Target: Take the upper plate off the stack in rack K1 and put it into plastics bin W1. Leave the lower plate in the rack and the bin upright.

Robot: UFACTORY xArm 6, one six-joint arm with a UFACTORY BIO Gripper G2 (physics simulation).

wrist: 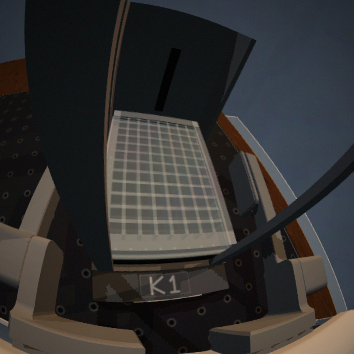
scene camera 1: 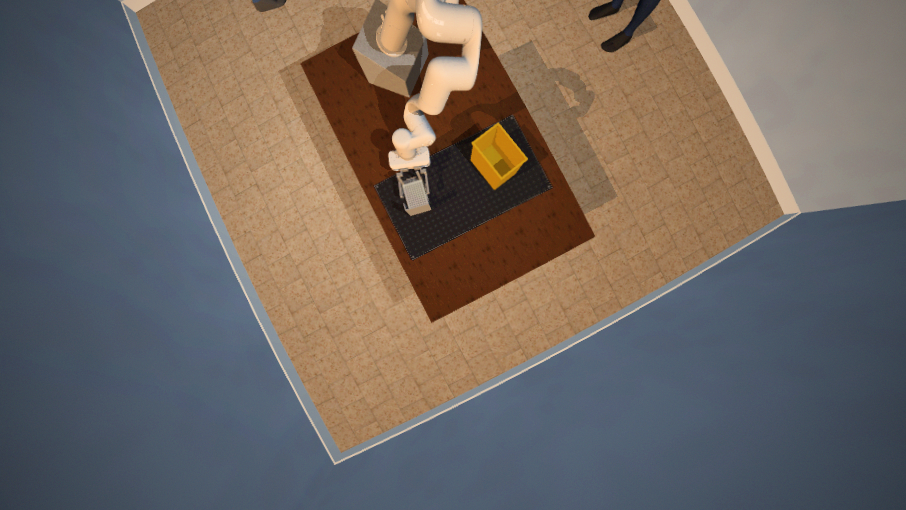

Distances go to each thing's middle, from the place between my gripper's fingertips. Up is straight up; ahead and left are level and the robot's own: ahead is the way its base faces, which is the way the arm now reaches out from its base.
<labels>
I see the yellow plastics bin W1 (scene camera 1: pixel 497 157) 20 mm behind my hand, 360 mm to the left of it and 20 mm above it.
</labels>
